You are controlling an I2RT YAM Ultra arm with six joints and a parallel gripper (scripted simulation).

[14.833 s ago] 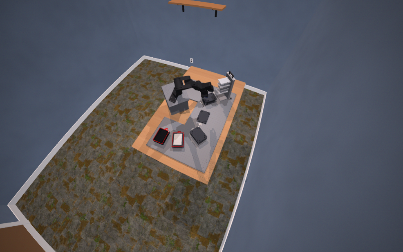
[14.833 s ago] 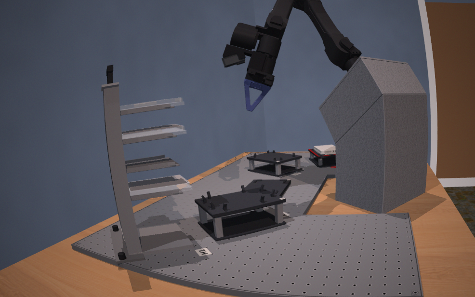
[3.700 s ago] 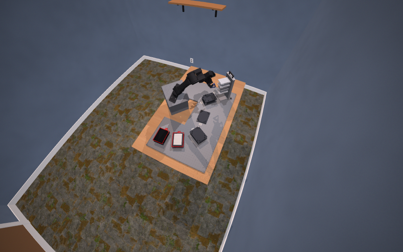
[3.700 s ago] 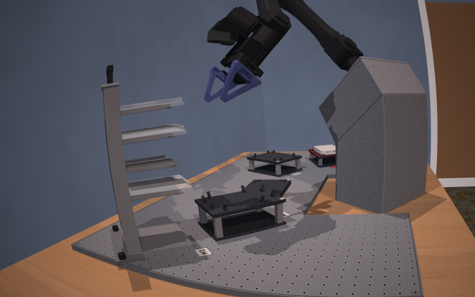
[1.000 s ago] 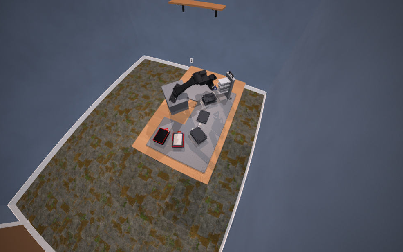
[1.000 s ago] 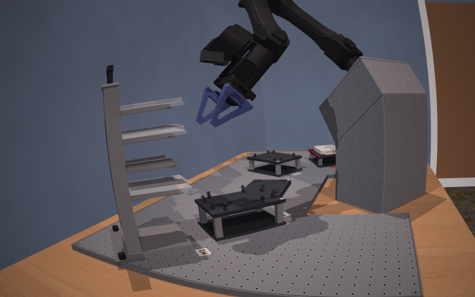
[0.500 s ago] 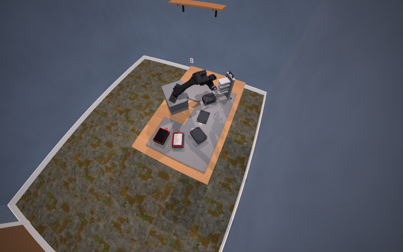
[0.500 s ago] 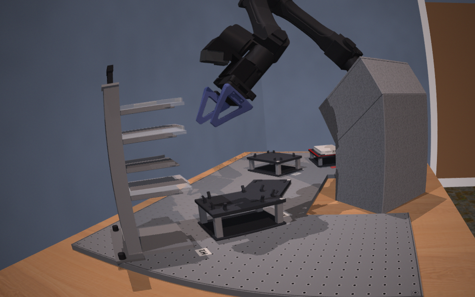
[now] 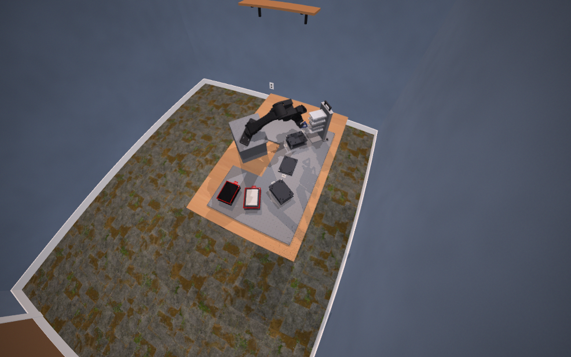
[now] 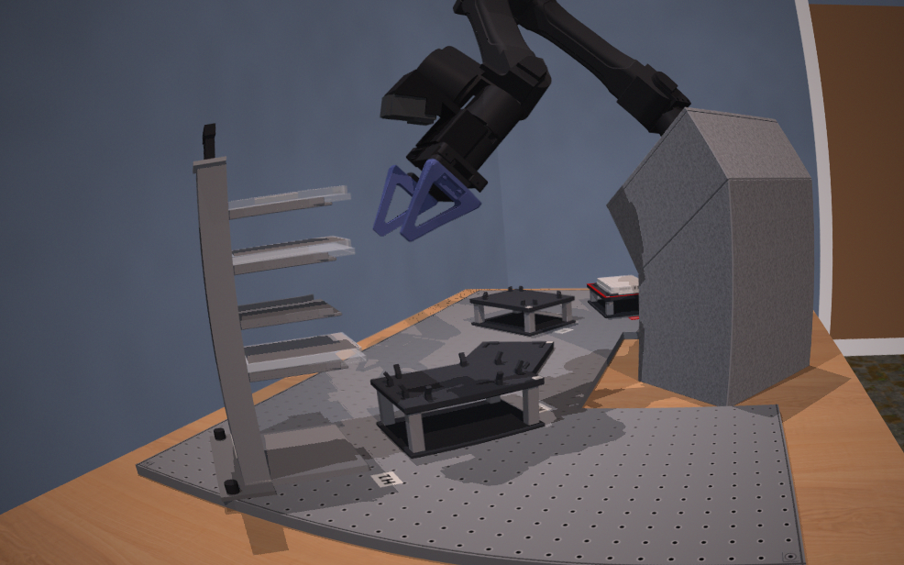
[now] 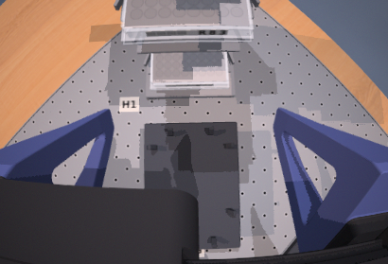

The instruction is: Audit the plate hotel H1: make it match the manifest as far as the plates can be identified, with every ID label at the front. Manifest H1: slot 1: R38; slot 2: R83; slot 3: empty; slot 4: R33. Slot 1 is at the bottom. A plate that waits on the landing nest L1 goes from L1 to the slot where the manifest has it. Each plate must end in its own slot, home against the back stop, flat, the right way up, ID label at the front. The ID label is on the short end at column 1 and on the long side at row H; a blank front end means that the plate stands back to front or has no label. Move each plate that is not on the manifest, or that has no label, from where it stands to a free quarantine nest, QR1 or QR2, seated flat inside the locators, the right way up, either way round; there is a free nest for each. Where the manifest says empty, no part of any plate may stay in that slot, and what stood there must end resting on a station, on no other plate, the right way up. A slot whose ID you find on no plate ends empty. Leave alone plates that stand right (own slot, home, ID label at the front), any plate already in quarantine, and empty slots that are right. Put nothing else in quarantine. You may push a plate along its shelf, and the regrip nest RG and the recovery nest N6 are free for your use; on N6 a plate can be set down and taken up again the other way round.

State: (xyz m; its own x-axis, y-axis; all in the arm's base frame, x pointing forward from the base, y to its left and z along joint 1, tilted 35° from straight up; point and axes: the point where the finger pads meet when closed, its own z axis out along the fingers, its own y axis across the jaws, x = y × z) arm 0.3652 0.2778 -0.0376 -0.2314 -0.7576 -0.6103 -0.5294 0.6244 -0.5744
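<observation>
My gripper is now 4 cm past the regrip nest RG, 3 cm to the left of it and 18 cm above it. Also, from my hand: plate hotel H1: 16 cm ahead, 12 cm to the left, 7 cm below; flat nest N6: 6 cm behind, 30 cm to the right, 23 cm below; H1 tag: 12 cm to the left, 23 cm below.
</observation>
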